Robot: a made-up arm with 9 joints. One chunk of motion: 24 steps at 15 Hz.
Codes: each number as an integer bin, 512 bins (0 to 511) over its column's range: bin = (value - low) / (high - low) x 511, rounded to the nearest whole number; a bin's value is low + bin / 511 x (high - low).
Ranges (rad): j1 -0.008..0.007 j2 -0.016..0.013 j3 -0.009..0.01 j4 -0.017..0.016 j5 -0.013..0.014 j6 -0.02..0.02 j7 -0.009..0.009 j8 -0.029..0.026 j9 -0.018..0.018
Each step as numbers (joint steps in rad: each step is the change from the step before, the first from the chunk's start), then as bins.
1 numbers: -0.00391 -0.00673 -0.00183 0.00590 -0.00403 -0.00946 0.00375 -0.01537 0.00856
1 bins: 139 163 193 355 170 135 362 127 377
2 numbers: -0.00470 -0.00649 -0.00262 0.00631 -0.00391 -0.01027 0.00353 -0.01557 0.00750
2 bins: 112 168 172 361 172 124 356 125 362
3 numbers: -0.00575 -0.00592 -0.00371 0.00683 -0.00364 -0.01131 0.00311 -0.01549 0.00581
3 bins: 77 178 142 369 177 111 344 126 338
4 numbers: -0.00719 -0.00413 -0.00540 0.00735 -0.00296 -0.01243 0.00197 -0.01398 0.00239
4 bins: 28 209 97 377 190 97 311 140 289
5 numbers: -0.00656 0.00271 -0.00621 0.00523 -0.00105 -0.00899 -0.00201 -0.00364 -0.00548
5 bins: 49 330 75 344 226 141 198 236 178
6 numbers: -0.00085 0.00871 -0.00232 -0.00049 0.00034 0.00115 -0.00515 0.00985 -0.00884
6 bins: 244 435 180 256 252 270 109 361 130
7 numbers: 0.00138 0.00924 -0.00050 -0.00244 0.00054 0.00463 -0.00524 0.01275 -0.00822
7 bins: 320 445 229 225 256 315 107 388 139
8 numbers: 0.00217 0.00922 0.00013 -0.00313 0.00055 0.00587 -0.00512 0.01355 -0.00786
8 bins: 346 444 246 215 256 330 110 395 144
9 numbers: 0.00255 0.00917 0.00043 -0.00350 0.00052 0.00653 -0.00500 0.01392 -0.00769
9 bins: 359 444 254 209 256 339 114 399 146
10 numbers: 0.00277 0.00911 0.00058 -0.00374 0.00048 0.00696 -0.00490 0.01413 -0.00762
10 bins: 367 442 258 205 255 344 116 401 147
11 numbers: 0.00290 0.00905 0.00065 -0.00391 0.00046 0.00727 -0.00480 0.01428 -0.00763
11 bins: 371 441 260 203 255 348 119 402 147
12 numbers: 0.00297 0.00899 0.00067 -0.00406 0.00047 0.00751 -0.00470 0.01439 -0.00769
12 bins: 374 440 260 200 255 351 122 403 146
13 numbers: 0.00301 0.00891 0.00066 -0.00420 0.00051 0.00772 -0.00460 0.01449 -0.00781
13 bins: 375 439 260 198 256 354 125 404 145
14 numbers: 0.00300 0.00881 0.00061 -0.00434 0.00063 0.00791 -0.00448 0.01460 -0.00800
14 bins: 375 437 258 196 258 357 128 405 142
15 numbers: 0.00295 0.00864 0.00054 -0.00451 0.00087 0.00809 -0.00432 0.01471 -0.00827
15 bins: 373 434 257 193 263 359 133 406 138
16 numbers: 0.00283 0.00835 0.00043 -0.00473 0.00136 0.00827 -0.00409 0.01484 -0.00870
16 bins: 369 429 254 190 272 361 139 407 132
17 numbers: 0.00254 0.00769 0.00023 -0.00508 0.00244 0.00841 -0.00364 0.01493 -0.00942
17 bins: 359 417 248 185 292 363 152 408 122
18 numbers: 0.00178 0.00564 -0.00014 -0.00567 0.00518 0.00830 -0.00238 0.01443 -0.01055
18 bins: 333 381 238 175 344 362 188 404 106
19 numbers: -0.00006 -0.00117 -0.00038 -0.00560 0.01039 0.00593 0.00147 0.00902 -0.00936
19 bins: 270 261 232 177 443 331 297 353 123
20 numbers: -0.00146 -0.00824 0.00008 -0.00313 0.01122 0.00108 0.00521 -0.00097 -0.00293
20 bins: 223 137 244 215 458 269 403 260 214
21 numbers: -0.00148 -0.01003 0.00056 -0.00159 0.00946 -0.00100 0.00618 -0.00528 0.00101
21 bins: 222 105 257 239 425 243 431 220 270
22 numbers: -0.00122 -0.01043 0.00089 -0.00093 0.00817 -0.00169 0.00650 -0.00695 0.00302
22 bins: 231 98 266 249 401 234 440 205 298
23 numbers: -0.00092 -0.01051 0.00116 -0.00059 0.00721 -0.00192 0.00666 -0.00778 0.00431
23 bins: 241 97 273 254 382 231 445 197 317
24 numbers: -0.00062 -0.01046 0.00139 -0.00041 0.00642 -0.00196 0.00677 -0.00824 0.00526
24 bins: 251 98 279 257 368 230 448 193 330
